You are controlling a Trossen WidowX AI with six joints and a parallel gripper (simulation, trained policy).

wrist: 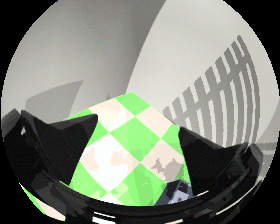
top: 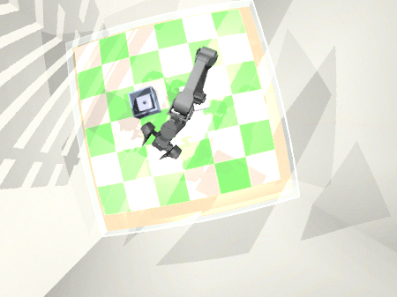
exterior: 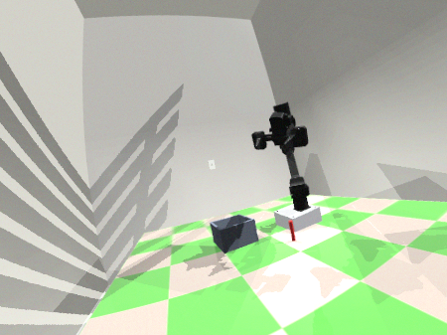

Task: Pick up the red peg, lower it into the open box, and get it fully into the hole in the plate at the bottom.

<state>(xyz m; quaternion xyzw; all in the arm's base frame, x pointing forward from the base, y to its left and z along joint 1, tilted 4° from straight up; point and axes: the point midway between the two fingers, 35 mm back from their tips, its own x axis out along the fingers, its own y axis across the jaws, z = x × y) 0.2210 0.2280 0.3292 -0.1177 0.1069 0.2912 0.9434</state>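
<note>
Right now my gripper tip is 10 cm past the red peg, 14 cm to the left of it and 32 cm above it. The rest, counted from my gripper tip: grey-blue box: 8 cm ahead, 32 cm to the right, 34 cm below.
</note>
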